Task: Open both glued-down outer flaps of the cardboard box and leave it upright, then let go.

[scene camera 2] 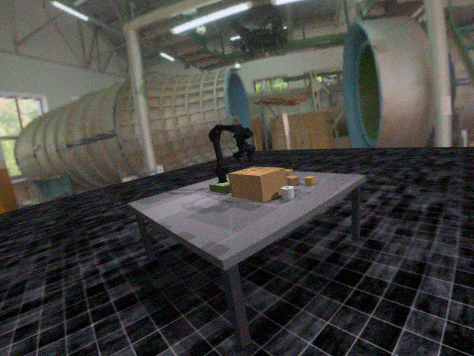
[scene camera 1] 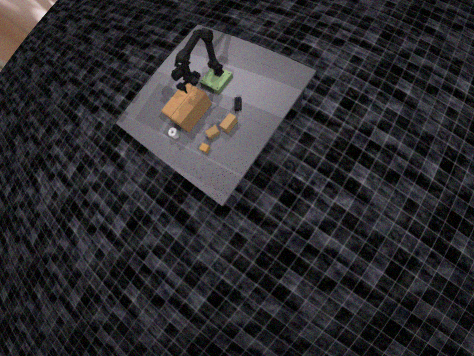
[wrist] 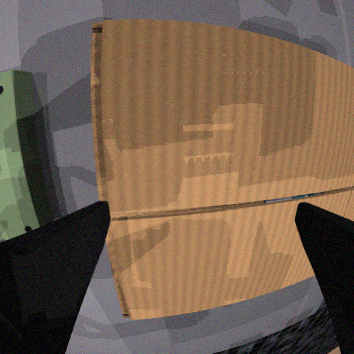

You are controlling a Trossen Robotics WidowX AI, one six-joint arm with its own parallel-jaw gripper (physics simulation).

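Places are measured from the arm's base along level axes (x ahead, y left, z up), in millimetres.
Where they show: gripper, fingertip midpoint: point(scene camera 2: 247, 164) point(scene camera 1: 191, 89) point(wrist: 206, 212); arm's base at its link origin: point(scene camera 2: 222, 181) point(scene camera 1: 219, 72).
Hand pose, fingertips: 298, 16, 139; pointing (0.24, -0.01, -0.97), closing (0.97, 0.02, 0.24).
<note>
Things, the pixels of their top centre, and the offset from my fingertips, as dx, dy, dz. Level surfaces: height alone.
- brown cardboard box at its top centre: point(wrist: 305, 196) point(scene camera 2: 256, 170) point(scene camera 1: 182, 101) +98, -20, -35
- white roll at its top centre: point(scene camera 2: 287, 187) point(scene camera 1: 172, 131) +321, +2, -130
- black object at its top centre: point(scene camera 1: 237, 102) -153, +282, -157
- grey table at its surface level: dz -191
The brown cardboard box point(scene camera 1: 192, 114) point(scene camera 2: 254, 185) point(wrist: 280, 85) stands upright on the table. In the wrist view its two outer flaps lie flat and closed, one above point(wrist: 150, 75) and one below point(wrist: 195, 260), meeting at a thin dark seam. A bluish-white sliver shows in the seam toward the right. My gripper point(scene camera 1: 185, 88) point(scene camera 2: 244, 159) point(wrist: 206, 212) is open and empty, above the box top near the side that faces the arm's base. Its fingertips appear on either side of a stretch of the seam in the wrist view; their exact height is hard to tell.
The arm's base stands on a green block point(scene camera 1: 216, 81) point(scene camera 2: 219, 188) point(wrist: 9, 160). A white roll point(scene camera 1: 173, 132) point(scene camera 2: 287, 193) stands beside the box. Small cardboard boxes point(scene camera 1: 228, 123) point(scene camera 1: 212, 132) point(scene camera 1: 204, 148) and a black object point(scene camera 1: 238, 103) are on the grey table point(scene camera 1: 220, 175) point(scene camera 2: 185, 225).
</note>
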